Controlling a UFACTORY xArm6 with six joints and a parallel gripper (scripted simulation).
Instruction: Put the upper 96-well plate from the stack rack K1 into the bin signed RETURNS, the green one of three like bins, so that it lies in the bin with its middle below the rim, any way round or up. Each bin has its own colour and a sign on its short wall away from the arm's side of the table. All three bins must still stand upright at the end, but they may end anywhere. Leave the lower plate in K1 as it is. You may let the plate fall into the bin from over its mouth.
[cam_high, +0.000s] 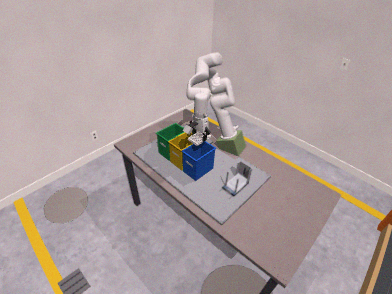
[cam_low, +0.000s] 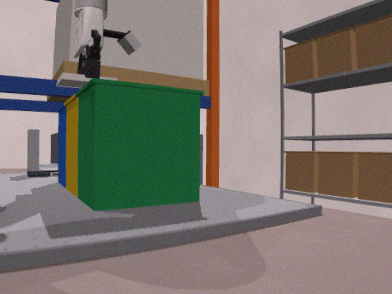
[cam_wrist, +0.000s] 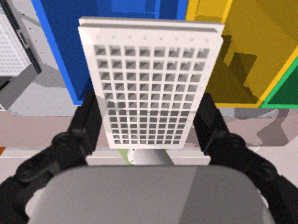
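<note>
My gripper is now 22 cm to the left of the green bin, 16 cm above it and 5 cm short of it. Also, from my hand: blue bin: 16 cm below, 4 cm to the left, 3 cm ahead; then yellow bin: 16 cm below, 9 cm to the right, 4 cm ahead; then white 96-well plate: 1 cm below.
</note>
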